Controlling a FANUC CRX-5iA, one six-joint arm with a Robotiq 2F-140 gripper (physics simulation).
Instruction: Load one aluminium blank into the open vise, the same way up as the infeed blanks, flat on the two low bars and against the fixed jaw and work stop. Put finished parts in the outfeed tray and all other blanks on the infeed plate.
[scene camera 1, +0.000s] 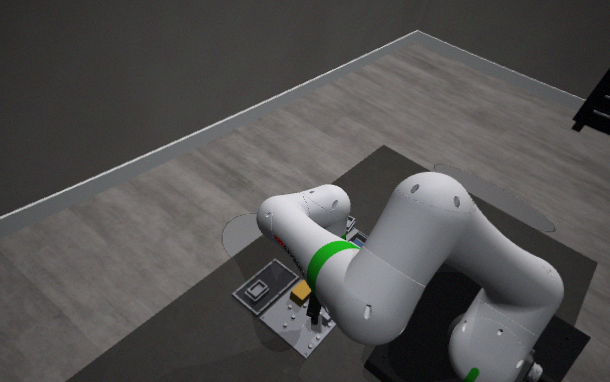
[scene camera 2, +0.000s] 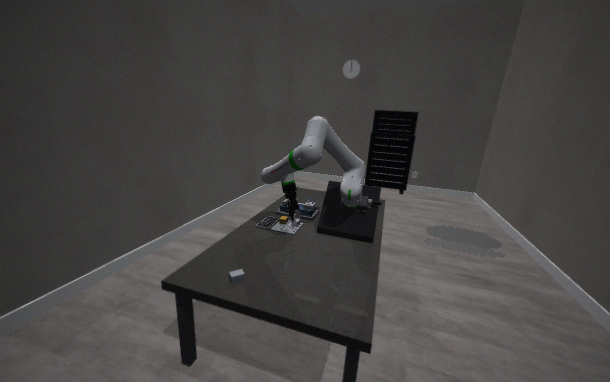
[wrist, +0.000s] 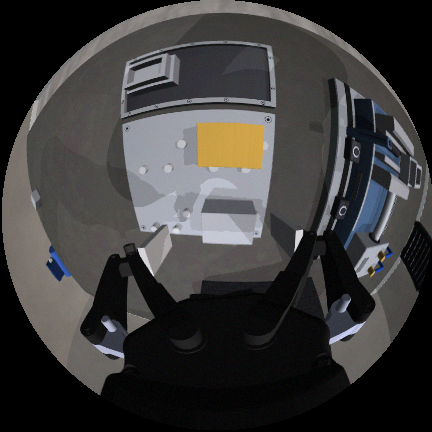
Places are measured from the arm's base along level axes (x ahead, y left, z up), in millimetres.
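Where they show: gripper, between the fingertips: (scene camera 1: 327, 315) (scene camera 2: 296, 222) (wrist: 219, 229); arm's base, origin of its link: (scene camera 2: 352, 204).
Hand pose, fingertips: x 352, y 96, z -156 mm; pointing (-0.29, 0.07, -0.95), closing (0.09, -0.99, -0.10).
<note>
Each offset is from my fingertips to the centre of the thing. "spot": to the spot under its first point. Level surfaces: height alone.
An aluminium blank {10 mm right, 9 mm ahead, 7 mm down} (wrist: 227, 229) sits on the front right of the infeed plate {34 mm left, 57 mm ahead, 28 mm down} (wrist: 134, 150) (scene camera 1: 272, 317). A yellow block {12 mm right, 101 mm ahead, 7 mm down} (wrist: 230, 145) (scene camera 1: 301, 291) (scene camera 2: 283, 219) is at the plate's back right. Another plain grey block {666 mm left, 70 mm ahead, 15 mm down} (scene camera 2: 236, 276) lies on the table near its front left corner, far from the plate. A pocketed part {75 mm left, 202 mm ahead, 9 mm down} (wrist: 150, 74) (scene camera 1: 257, 289) is in the left end of the outfeed tray {spot: 64 mm right, 192 mm ahead, 20 mm down} (wrist: 273, 75). The blue vise {243 mm right, 71 mm ahead, 17 mm up} (wrist: 377, 200) stands right of the plate, its jaws apart. My gripper (wrist: 219, 229) is open and empty, its fingers either side of the front right blank; contact cannot be told.
White pegs stand on the plate around the blocks. The vise's base rail {spot: 148 mm right, 45 mm ahead, 14 mm down} (wrist: 327, 195) runs along the right in the wrist view. The black robot base plate (scene camera 2: 347, 220) is on the table {32 mm down} (scene camera 2: 300, 280). A black slatted panel (scene camera 2: 392, 150) stands behind. The arm hides much of the vise in scene camera 1.
</note>
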